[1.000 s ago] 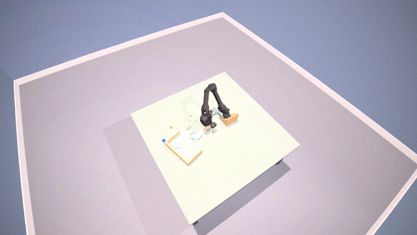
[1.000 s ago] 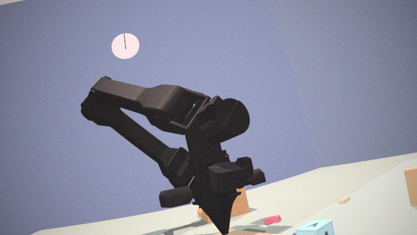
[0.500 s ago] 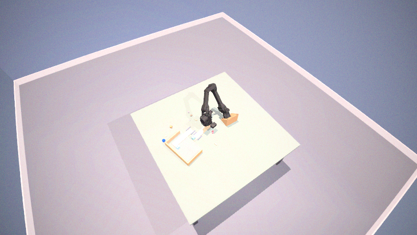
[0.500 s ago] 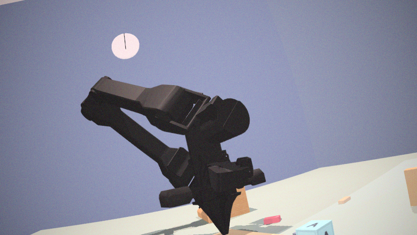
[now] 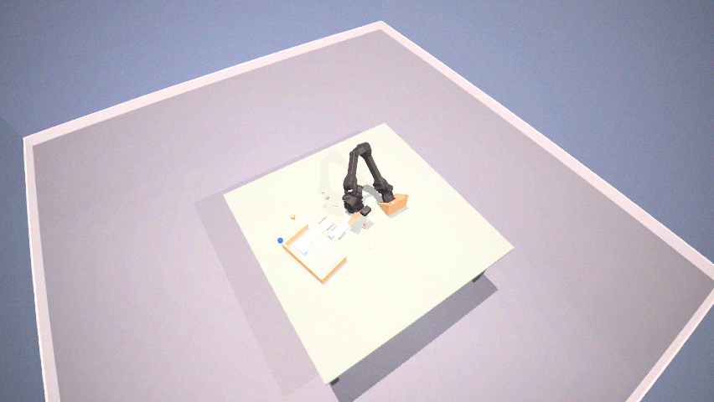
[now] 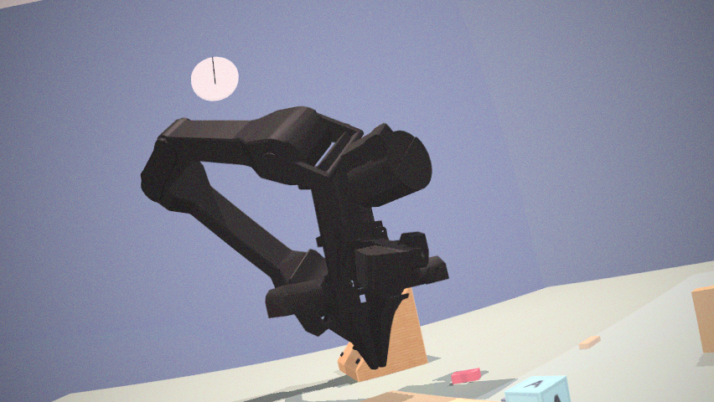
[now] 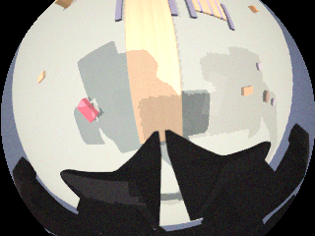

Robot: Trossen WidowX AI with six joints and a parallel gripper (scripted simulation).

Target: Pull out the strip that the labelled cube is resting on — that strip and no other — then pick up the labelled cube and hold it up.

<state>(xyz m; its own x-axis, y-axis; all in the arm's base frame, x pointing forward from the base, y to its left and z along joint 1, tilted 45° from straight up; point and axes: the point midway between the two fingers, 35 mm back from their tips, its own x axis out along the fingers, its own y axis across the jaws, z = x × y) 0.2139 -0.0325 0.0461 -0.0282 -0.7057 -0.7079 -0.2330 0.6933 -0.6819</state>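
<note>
Now: gripper tip 100 mm short of the wide tan strip, 40 mm above it and 20 mm to the right of it. From my gripper tip the other things lie so: orange piece (330 mm ahead, 200 mm to the right, 30 mm below); then white piece (230 mm to the left, 60 mm ahead, 40 mm below); then pink block (90 mm to the left, 40 mm below).
</note>
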